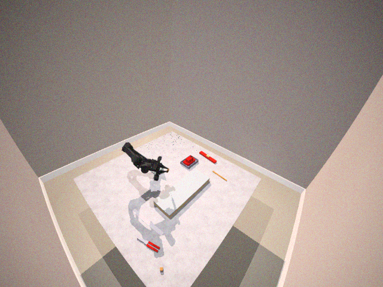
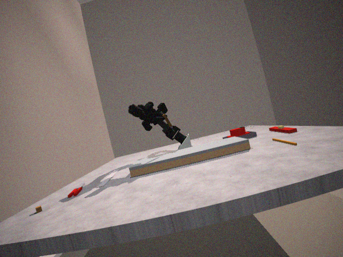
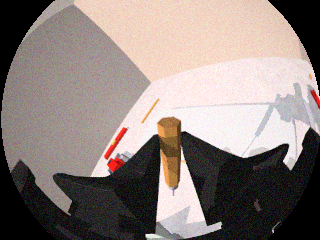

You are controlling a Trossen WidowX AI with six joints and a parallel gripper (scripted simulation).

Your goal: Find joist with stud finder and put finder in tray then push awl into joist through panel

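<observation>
The awl is 5 cm below my gripper tip, 3 cm behind it and 1 cm to the left of it. The rest, counted from my gripper tip: red stud finder: 41 cm to the left, 17 cm below, 10 cm behind; square indicator: 42 cm to the left, 16 cm below, 10 cm behind; grey tray: 39 cm to the left, 21 cm below, 10 cm behind.
</observation>
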